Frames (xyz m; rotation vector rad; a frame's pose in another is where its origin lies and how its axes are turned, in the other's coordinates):
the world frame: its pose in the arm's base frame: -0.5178 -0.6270 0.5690 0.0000 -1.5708 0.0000
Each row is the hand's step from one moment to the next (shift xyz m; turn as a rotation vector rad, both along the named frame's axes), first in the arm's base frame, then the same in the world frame.
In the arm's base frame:
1: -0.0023 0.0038 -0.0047 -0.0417 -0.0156 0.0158
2: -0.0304 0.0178 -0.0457 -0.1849 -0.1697 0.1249
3: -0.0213 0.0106 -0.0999 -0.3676 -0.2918 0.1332
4: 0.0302 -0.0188 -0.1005 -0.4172 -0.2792 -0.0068
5: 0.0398 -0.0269 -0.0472 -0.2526 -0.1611 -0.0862
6: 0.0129 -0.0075 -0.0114 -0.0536 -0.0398 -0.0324
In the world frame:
1: -0.0047 0.0038 0.0023 0.0158 -0.0156 0.0417
2: -0.0457 0.0178 0.0304 0.1249 -0.1697 0.1849
3: -0.0999 0.0106 0.0213 0.1332 -0.2918 0.3676
4: -0.1005 -0.0188 -0.0302 -0.0068 -0.2792 0.4172
5: -0.0472 -0.0269 -0.0398 -0.0862 -0.1611 0.2526
6: -0.0114 -0.0075 -0.0129 -0.0324 -0.0398 0.0536

